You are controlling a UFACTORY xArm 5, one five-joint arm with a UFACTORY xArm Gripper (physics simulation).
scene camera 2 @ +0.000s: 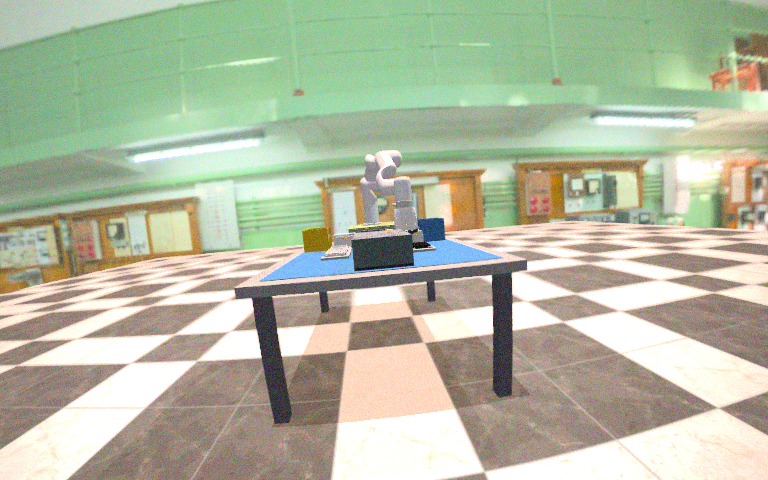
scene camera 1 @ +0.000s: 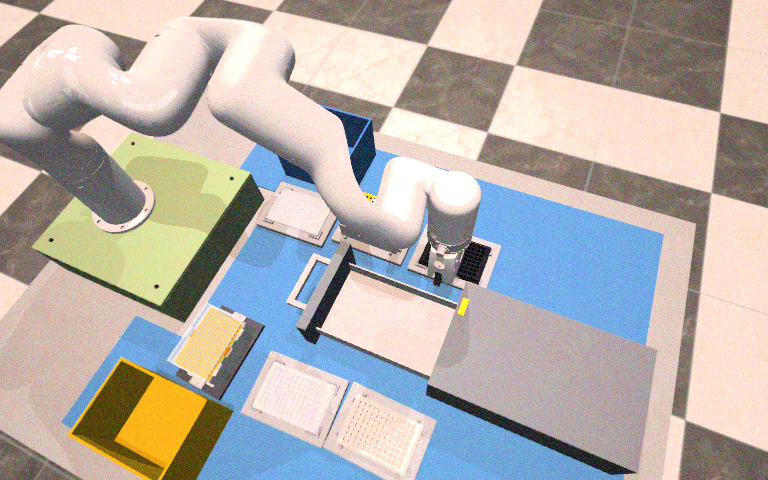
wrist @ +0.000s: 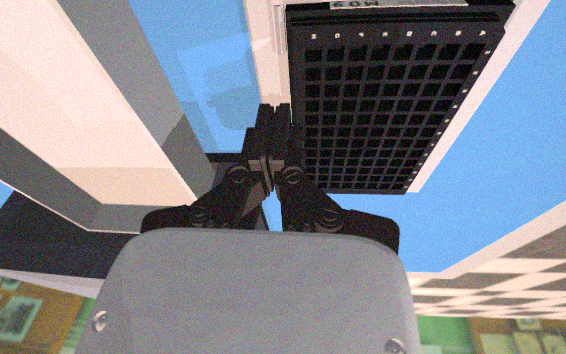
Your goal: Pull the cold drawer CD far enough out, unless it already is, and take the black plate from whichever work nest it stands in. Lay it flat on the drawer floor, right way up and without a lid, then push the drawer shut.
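Frame: origin at the arm's base, x ahead, y left, z up, level; centimetres.
Where they show: gripper, fingertip midpoint: (wrist: 278,122); arm's base at its link origin: (scene camera 2: 372,224) (scene camera 1: 125,207).
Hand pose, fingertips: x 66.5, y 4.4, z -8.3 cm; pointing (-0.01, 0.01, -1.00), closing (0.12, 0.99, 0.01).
Each offset is from my fingertips to the top centre of the thing. "spot": to the spot under its first point.
The black plate {dz +0.6, dx +1.4, dy +4.9 cm} (scene camera 1: 474,261) (wrist: 380,105) lies flat in its pale work nest (scene camera 1: 493,255) (wrist: 525,30), wells up and without a lid; in the scene camera 1 view the hand covers part of it. My gripper (scene camera 1: 437,279) (wrist: 278,122) is shut and empty, with its tips beside the plate's long side that faces the drawer. Whether they touch the plate or nest I cannot tell. The drawer {spot: dz -0.2, dx -8.1, dy -11.0 cm} (scene camera 1: 390,316) (wrist: 75,100) stands well out of its grey cabinet (scene camera 1: 543,367) (scene camera 2: 383,251), and its visible floor is bare. Its handle {spot: dz +5.5, dx -25.4, dy -11.3 cm} (scene camera 1: 300,286) faces the arm's base.
Two nests with a white plate {dz +0.6, dx -21.1, dy -29.7 cm} (scene camera 1: 294,396) and a cream plate {dz +0.6, dx -4.4, dy -31.7 cm} (scene camera 1: 380,434) stand on the drawer's near side. Another white plate {dz +0.0, dx -34.1, dy +7.8 cm} (scene camera 1: 298,210) sits behind the handle. A dark stand carries a yellow plate {dz +5.7, dx -38.6, dy -25.3 cm} (scene camera 1: 209,342). A yellow bin {dz +10.0, dx -41.3, dy -40.2 cm} (scene camera 1: 164,424) and a blue bin {dz +10.0, dx -32.1, dy +22.9 cm} (scene camera 1: 365,150) stand farther out.
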